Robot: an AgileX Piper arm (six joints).
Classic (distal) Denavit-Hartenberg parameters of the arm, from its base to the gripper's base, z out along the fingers. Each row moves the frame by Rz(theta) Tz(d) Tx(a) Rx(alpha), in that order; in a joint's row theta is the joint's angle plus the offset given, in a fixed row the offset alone. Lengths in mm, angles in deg.
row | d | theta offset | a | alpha
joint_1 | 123 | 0 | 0 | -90
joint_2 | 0 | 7.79 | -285 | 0
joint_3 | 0 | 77.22 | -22 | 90
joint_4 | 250.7 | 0 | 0 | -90
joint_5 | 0 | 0 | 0 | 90
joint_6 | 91 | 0 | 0 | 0
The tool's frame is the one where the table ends.
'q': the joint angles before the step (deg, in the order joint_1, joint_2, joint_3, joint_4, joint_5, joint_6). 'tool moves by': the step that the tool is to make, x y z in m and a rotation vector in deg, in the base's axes. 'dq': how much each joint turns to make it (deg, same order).
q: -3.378, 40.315, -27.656, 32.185, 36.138, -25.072
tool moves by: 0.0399, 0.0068, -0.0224, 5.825, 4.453, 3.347
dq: 0.001, 13.792, -0.009, 18.427, -3.704, -16.751
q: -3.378, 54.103, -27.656, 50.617, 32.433, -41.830
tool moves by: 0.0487, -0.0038, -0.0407, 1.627, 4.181, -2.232
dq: -0.017, 17.580, -0.968, 20.983, -7.161, -21.225
